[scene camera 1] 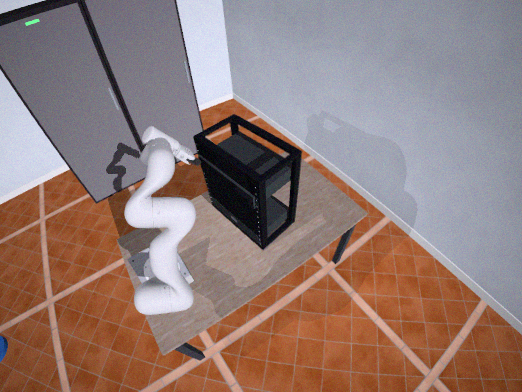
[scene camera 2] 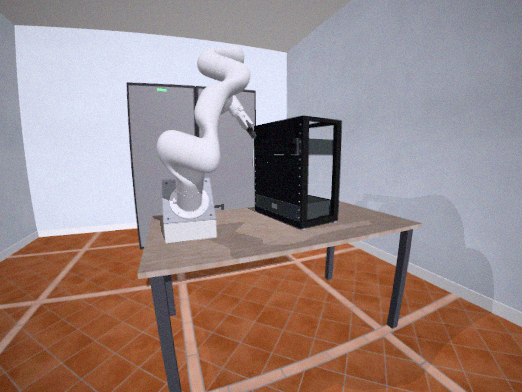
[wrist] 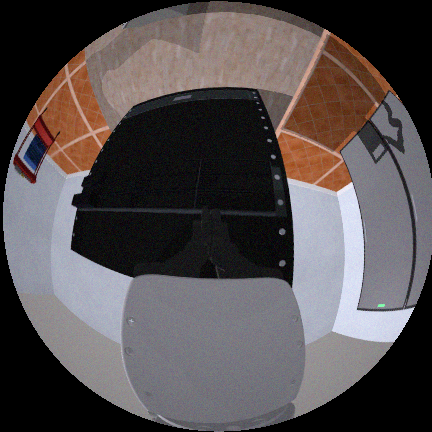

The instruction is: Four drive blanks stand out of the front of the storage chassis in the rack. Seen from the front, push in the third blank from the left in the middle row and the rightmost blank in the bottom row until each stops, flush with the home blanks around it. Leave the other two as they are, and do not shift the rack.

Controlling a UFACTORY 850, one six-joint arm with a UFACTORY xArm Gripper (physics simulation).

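The black rack [scene camera 1: 295, 190] [scene camera 2: 337, 170] stands upright on the table. The dark storage chassis [scene camera 1: 245, 147] [scene camera 2: 320, 146] sits in its upper part. In the wrist view, where the table is at the top, a dark block [wrist: 82, 201] sticks out at the left edge of the rack front, the right side seen from the front. Its row is unclear. The other blanks blend into the black front; I cannot tell which stand out. My gripper [scene camera 1: 197, 161] [scene camera 2: 253, 134] [wrist: 208, 218] is shut and empty, tilted down at the front's upper left part. Its tips overlap a pale horizontal edge; contact cannot be told.
A second dark unit [scene camera 2: 318, 207] with a pale label on its front sits at the rack's bottom. The table [scene camera 1: 240, 270] [scene camera 2: 250, 245] carries the rack and my arm's base. A grey double door [scene camera 1: 55, 95] [scene camera 2: 160, 150] [wrist: 385, 215] stands behind, to the rack's left.
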